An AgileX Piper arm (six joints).
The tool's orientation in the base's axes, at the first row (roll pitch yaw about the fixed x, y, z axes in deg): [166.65, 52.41, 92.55]
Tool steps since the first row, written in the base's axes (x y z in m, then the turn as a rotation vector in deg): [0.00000, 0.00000, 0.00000, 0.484, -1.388, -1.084]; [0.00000, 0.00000, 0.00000, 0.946, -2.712, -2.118]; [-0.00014, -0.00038, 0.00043, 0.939, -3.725, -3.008]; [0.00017, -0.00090, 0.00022, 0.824, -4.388, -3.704]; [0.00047, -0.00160, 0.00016, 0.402, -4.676, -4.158]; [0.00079, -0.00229, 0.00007, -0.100, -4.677, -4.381]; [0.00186, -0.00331, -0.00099, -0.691, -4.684, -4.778]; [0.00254, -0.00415, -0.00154, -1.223, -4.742, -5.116]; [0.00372, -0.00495, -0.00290, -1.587, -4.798, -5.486]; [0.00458, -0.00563, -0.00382, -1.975, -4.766, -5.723]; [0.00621, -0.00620, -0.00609, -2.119, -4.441, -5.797]
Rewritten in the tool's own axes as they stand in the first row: [0.00000, 0.00000, 0.00000, 0.000, 0.000, 1.826]; [0.00000, 0.00000, 0.00000, 0.000, 0.000, 3.569]; [-0.00057, -0.00016, 0.00000, 0.088, -0.361, 4.865]; [-0.00073, -0.00001, 0.00060, 0.239, -0.719, 5.751]; [-0.00111, 0.00011, 0.00125, 0.434, -1.255, 6.128]; [-0.00147, 0.00025, 0.00191, 0.624, -1.771, 6.128]; [-0.00128, 0.00091, 0.00360, 0.950, -2.398, 6.212]; [-0.00138, 0.00129, 0.00474, 1.197, -2.971, 6.316]; [-0.00082, 0.00206, 0.00647, 1.466, -3.387, 6.482]; [-0.00053, 0.00260, 0.00776, 1.684, -3.787, 6.495]; [0.00088, 0.00373, 0.00997, 1.945, -3.863, 6.254]
